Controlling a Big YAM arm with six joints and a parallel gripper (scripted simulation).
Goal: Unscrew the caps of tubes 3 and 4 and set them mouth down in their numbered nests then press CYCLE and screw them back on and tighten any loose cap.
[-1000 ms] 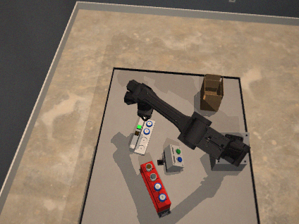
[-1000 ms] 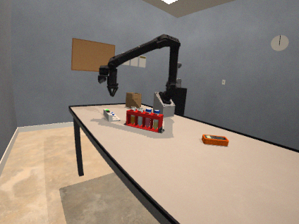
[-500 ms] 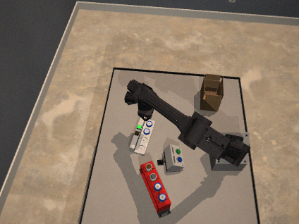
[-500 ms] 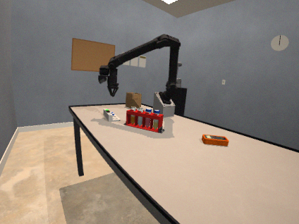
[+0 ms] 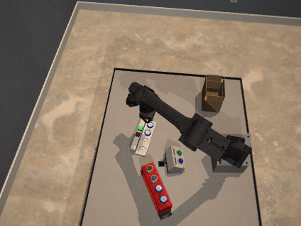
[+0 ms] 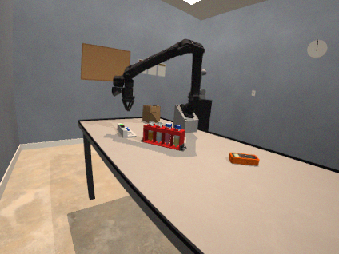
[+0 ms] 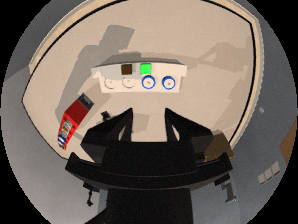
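Now: hand 14 cm above the blue tube cap, 5 cm to the left of it and 1 cm past it. The rest, counted from my hand: green key 18 cm behind, 12 cm to the left, 9 cm below; then key housing 17 cm behind, 15 cm to the left, 10 cm below; then blue key 19 cm behind, 17 cm to the left, 9 cm below.
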